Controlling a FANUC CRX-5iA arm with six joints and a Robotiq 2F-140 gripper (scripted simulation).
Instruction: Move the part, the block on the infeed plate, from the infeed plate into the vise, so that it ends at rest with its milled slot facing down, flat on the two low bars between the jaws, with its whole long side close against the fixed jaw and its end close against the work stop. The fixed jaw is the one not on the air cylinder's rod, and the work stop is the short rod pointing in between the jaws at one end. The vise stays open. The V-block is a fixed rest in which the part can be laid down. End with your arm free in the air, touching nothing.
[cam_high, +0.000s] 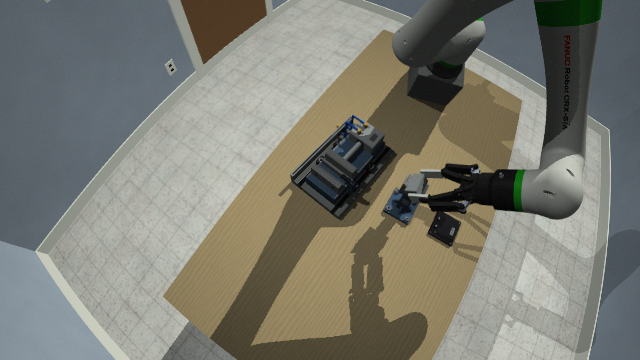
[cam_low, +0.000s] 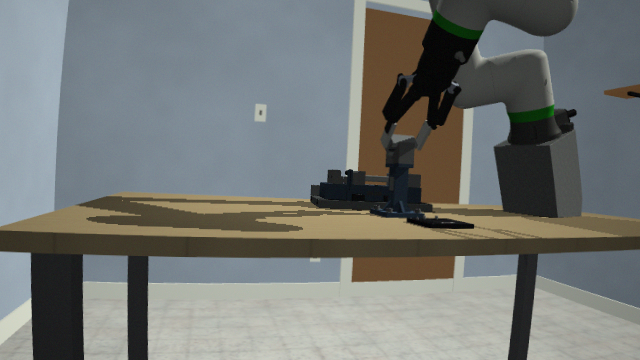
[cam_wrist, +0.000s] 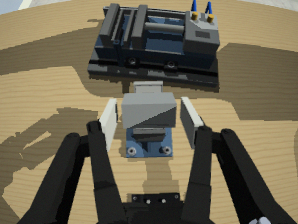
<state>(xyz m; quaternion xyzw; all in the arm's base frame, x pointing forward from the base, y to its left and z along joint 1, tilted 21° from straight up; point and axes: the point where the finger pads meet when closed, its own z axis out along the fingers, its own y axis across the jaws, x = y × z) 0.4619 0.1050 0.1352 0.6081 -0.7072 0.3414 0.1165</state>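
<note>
My hand is 10 mm to the left of the part and 20 mm above it. The rest, counted from my hand: V-block post 20 mm to the right, 120 mm below; work stop rod 60 mm ahead, 200 mm to the right, 90 mm below; infeed plate 10 mm behind, 140 mm to the left, 170 mm below.
</note>
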